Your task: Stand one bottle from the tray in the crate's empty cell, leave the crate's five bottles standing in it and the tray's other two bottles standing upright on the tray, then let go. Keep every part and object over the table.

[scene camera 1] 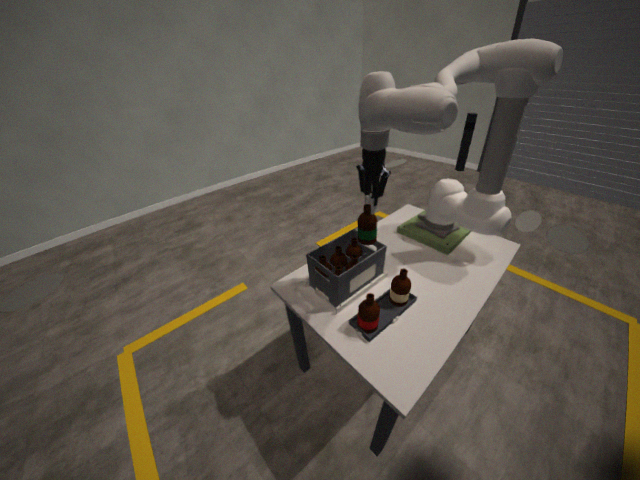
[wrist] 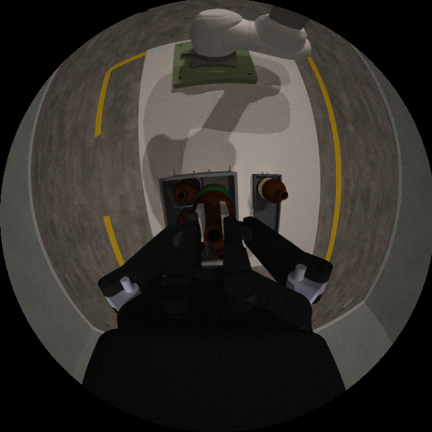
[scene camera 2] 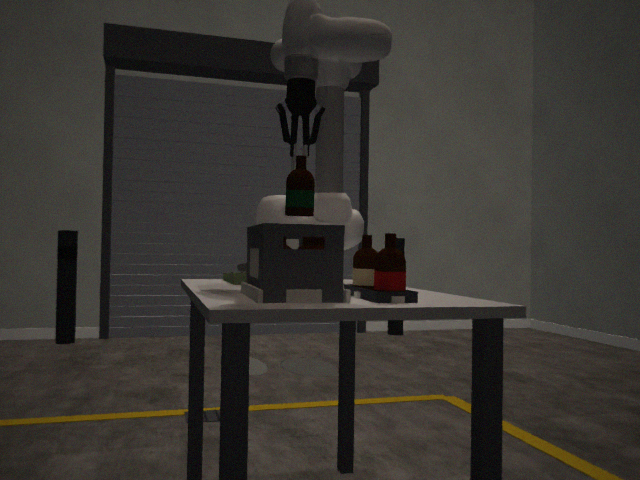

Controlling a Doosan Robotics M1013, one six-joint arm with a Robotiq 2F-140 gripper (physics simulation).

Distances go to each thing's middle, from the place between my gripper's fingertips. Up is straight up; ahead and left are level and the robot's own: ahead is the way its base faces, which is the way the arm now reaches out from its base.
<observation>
I see my gripper 190 mm to the right of the cream-labelled bottle [scene camera 2: 364, 259] and 240 mm above it.
</observation>
